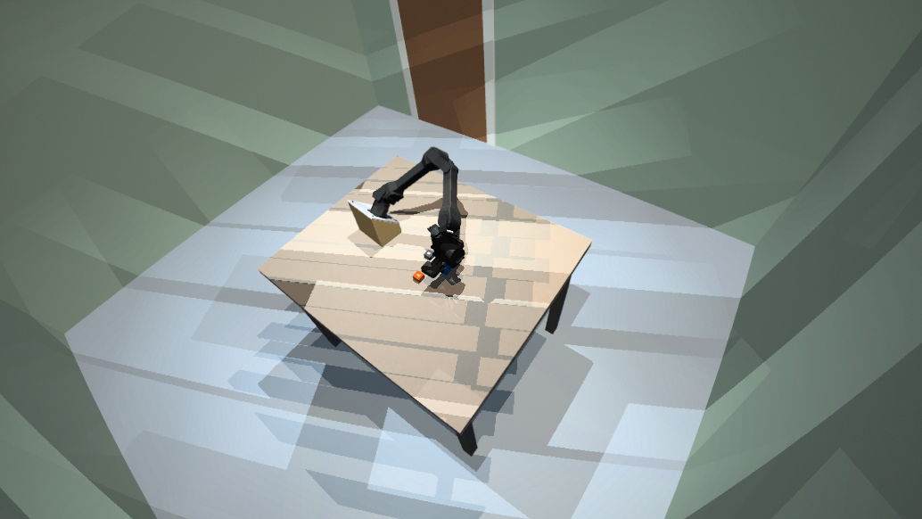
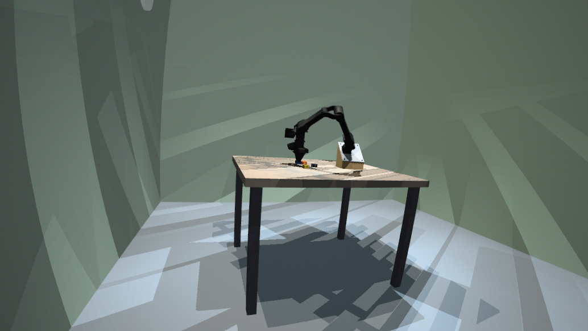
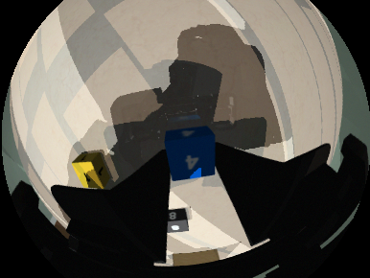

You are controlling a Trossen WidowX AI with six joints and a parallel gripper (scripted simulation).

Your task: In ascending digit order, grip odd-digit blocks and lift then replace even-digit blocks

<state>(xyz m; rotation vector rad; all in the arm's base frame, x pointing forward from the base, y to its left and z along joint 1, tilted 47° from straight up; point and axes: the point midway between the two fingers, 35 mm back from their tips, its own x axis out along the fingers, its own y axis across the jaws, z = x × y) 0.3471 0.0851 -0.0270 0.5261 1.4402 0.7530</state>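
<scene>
Now: gripper tip 60 mm past the orange block, 90 mm to the left of it and 10 mm above it. The rest, counted from my gripper tip: black block (110 mm behind, 10 mm to the left, 10 mm below); yellow block (30 mm behind, 100 mm to the left, 10 mm below); blue block (right at my gripper tip).
</scene>
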